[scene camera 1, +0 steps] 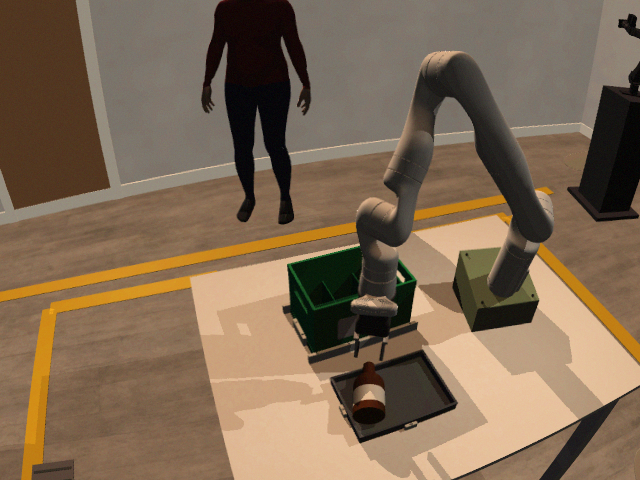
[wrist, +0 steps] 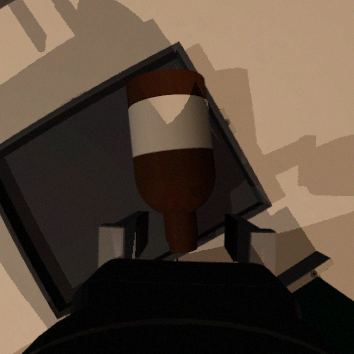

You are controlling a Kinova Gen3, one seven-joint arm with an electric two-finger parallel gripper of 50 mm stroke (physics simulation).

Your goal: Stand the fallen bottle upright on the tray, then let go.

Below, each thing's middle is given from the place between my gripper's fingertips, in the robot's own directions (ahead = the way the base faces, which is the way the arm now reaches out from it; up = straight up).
Now: the brown bottle [wrist: 170,135] 10 mm ahead of my hand, 50 mm to the left of it and 70 mm below it. From my hand the other things lie so: grey rail [scene camera 1: 341,349] (20 mm behind, 130 mm to the right, 100 mm below).
